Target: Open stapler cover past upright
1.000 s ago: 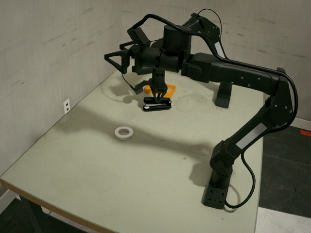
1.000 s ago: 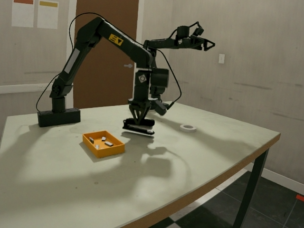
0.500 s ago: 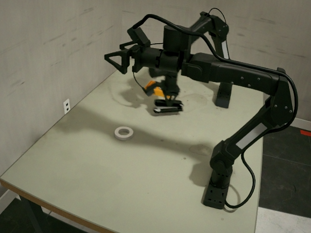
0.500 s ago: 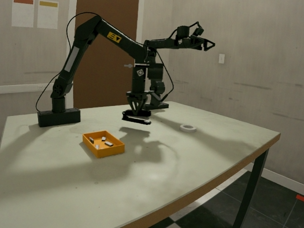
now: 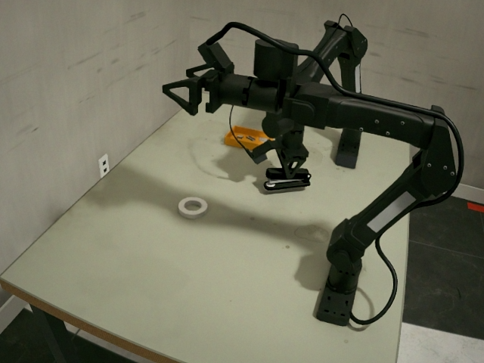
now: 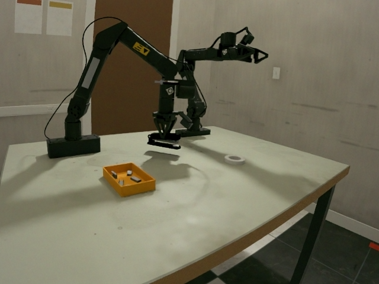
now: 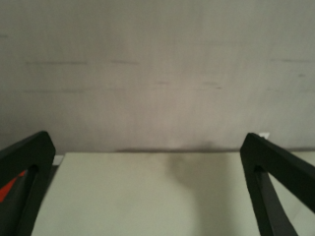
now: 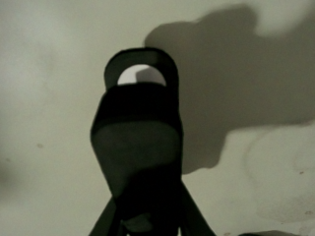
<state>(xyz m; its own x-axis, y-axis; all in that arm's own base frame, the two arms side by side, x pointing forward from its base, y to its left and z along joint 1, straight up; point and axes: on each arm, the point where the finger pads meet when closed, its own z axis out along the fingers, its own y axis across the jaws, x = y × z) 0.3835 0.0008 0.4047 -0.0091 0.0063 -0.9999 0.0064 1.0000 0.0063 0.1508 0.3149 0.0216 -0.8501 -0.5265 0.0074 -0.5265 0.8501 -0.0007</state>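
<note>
Right now my right hand is right at the stapler cover. From my right hand the other things lie so: stapler (10 mm below); orange tray (260 mm to the right, 160 mm ahead, 60 mm below); white tape ring (230 mm ahead, 150 mm to the left, 60 mm below).
</note>
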